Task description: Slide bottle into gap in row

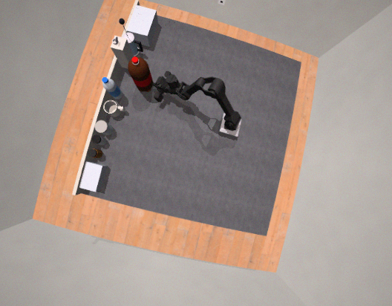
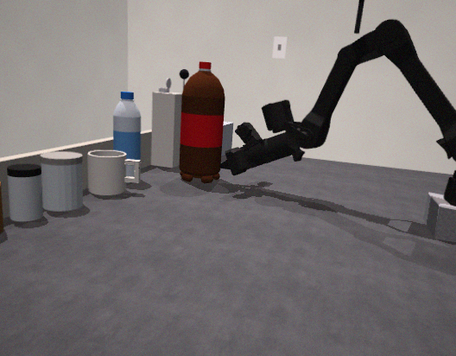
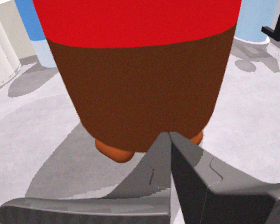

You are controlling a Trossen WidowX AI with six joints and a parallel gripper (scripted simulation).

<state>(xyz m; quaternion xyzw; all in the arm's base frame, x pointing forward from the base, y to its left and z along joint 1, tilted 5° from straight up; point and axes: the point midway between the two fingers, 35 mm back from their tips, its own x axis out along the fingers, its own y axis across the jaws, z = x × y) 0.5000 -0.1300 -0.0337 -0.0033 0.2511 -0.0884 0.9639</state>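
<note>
My gripper is now 90 mm below the brown cola bottle and 90 mm short of it. Also, from my hand: white microwave-like box 370 mm to the right, 200 mm ahead; then blue-capped water bottle 240 mm ahead, 100 mm to the left, 50 mm above; then blue pitcher 220 mm ahead, 210 mm to the right, 80 mm above.
</note>
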